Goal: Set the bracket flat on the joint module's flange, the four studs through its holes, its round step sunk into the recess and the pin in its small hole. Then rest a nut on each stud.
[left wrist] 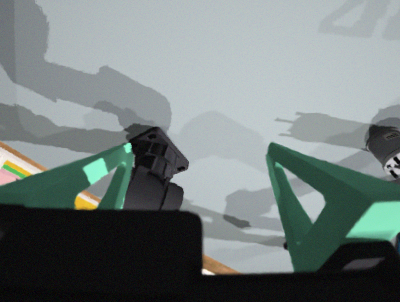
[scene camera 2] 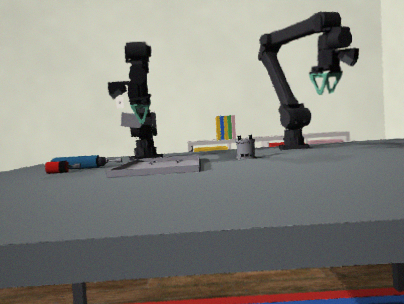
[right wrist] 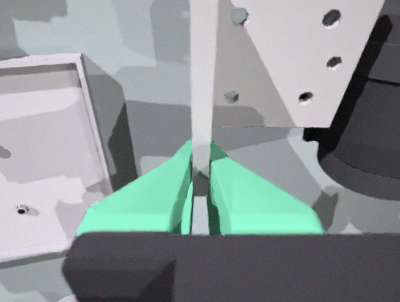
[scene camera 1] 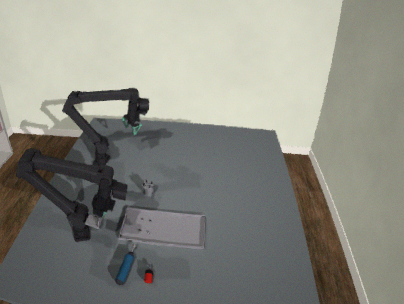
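Pixels of known places: left gripper, fingertip midpoint: (left wrist: 199, 150) (scene camera 2: 325, 93) (scene camera 1: 130, 131); right gripper, fingertip midpoint: (scene camera 2: 142, 123) (right wrist: 200, 151) (scene camera 1: 102, 216); left arm's base, link origin: (left wrist: 159, 152) (scene camera 2: 294, 148) (scene camera 1: 101, 161); right arm's base, link origin: (scene camera 1: 81, 232).
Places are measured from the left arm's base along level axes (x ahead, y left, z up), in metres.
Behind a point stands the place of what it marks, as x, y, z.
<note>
The grey bracket (scene camera 1: 94, 221) {0.301, -0.598, 0.142} (scene camera 2: 130, 120) {0.335, -0.590, 0.153} (right wrist: 280, 65) {0.295, -0.597, 0.143}, a plate with holes and a thin upright wall, hangs in the air near the right arm's base. My right gripper (scene camera 1: 104, 214) {0.322, -0.551, 0.140} (scene camera 2: 142, 121) {0.322, -0.551, 0.140} (right wrist: 200, 151) {0.322, -0.551, 0.140} is shut on that wall. The joint module (scene camera 1: 148, 188) {0.428, -0.201, 0.057} (scene camera 2: 245, 148) {0.445, -0.175, 0.033} (left wrist: 387, 145) {0.402, -0.151, 0.035} stands upright on the table, its dark studs upward; its recess and pin cannot be made out. Several small nuts lie in the tray (scene camera 1: 185, 230) {0.690, -0.391, 0.004} (scene camera 2: 155, 171) {0.783, -0.368, 0.007} (right wrist: 95, 120) {0.380, -0.503, 0.015}; one nut (right wrist: 22, 209) {0.457, -0.391, 0.009} shows in the right wrist view. My left gripper (scene camera 1: 132, 131) {0.191, 0.110, 0.204} (scene camera 2: 326, 93) {0.191, 0.110, 0.204} (left wrist: 199, 150) {0.191, 0.110, 0.204} is open and empty, high above the table.
A blue-handled tool (scene camera 1: 125, 268) {0.502, -0.731, 0.038} (scene camera 2: 82, 161) {0.511, -0.695, 0.024} and a short red-handled tool (scene camera 1: 149, 276) {0.616, -0.731, 0.033} (scene camera 2: 56, 167) {0.624, -0.718, 0.017} lie beside the tray. The left arm's base (scene camera 2: 294, 137) {0.040, 0.002, 0.048} stands beyond the joint module. A low shelf with coloured books (scene camera 2: 225, 127) is behind the table.
</note>
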